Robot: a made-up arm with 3 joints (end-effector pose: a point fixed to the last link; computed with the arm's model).
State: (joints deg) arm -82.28 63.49 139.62
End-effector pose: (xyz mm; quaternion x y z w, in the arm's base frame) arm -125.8 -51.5 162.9 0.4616 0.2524 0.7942 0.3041
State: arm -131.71 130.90 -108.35
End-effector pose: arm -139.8 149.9 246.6 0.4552 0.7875 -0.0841 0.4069
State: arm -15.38 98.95 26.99
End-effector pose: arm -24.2 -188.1 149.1 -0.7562 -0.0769 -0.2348 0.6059
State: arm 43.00 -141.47 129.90
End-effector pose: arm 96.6 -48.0 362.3 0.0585 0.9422 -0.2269 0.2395
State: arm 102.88 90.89 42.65
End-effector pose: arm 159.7 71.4 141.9 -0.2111 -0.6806 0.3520 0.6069
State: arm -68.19 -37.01 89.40
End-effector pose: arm 42.6 -31.6 252.3 0.3120 0.0584 -0.9302 0.1843
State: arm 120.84 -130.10 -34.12
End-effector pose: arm 98.7 50.9 398.3 0.6592 0.6225 0.4118 0.0914
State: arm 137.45 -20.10 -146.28
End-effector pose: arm 8.2 0.7 207.5 -0.1740 0.0134 -0.6080 0.7745
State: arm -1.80 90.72 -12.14
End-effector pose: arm -0.8 -171.4 134.3 -0.7063 0.0863 0.0633 0.6998
